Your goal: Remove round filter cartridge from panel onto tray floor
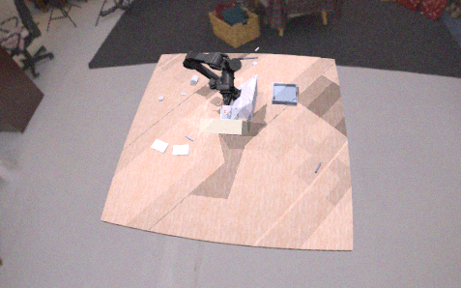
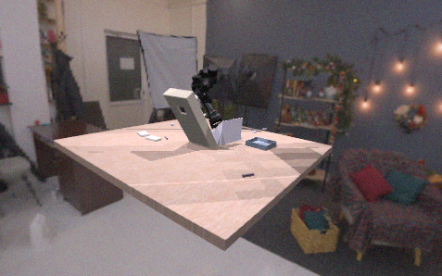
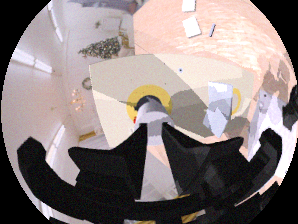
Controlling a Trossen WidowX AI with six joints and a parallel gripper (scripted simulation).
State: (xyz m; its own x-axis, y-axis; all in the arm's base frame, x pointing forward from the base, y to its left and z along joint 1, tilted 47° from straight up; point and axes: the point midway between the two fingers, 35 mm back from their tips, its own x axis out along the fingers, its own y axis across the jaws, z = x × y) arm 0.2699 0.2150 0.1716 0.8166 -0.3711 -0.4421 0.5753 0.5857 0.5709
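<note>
My gripper tip is 1 cm short of the round filter cartridge and 1 cm above it. From my gripper tip the other things lie so: small white block (42 cm behind, 34 cm to the right, 27 cm below); service panel (1 cm ahead, 11 cm below); blue-grey tray (38 cm behind, 25 cm to the left, 28 cm below).
</note>
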